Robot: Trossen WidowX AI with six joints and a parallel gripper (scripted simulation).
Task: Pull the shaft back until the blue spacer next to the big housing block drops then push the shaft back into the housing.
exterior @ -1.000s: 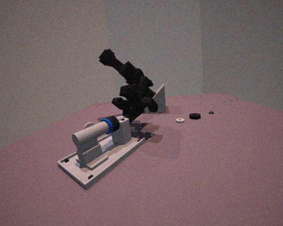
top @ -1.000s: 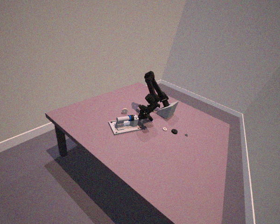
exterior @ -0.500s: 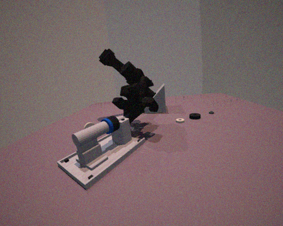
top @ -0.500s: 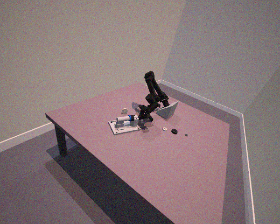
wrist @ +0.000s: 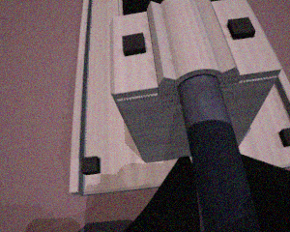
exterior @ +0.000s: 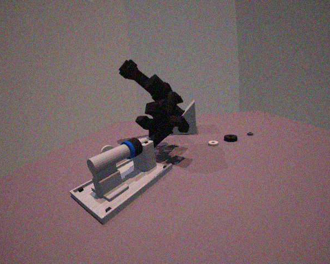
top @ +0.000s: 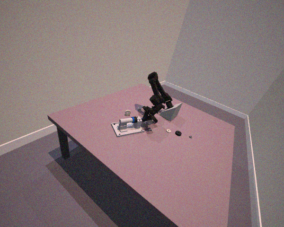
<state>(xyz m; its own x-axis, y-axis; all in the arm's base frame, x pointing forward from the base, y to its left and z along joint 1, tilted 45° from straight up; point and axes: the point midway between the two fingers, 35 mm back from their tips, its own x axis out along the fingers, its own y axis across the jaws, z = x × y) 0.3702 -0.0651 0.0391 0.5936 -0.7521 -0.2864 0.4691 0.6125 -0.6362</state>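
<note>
Right now the dark shaft is 50 mm ahead of my gripper tip, 30 mm to the right of it and 20 mm above it. Round my gripper tip: grey ring (210 mm behind, 390 mm to the left, 50 mm below); then black spacer (60 mm ahead, 30 mm to the right, 20 mm above); then blue spacer (80 mm ahead, 40 mm to the right, 20 mm above).
</note>
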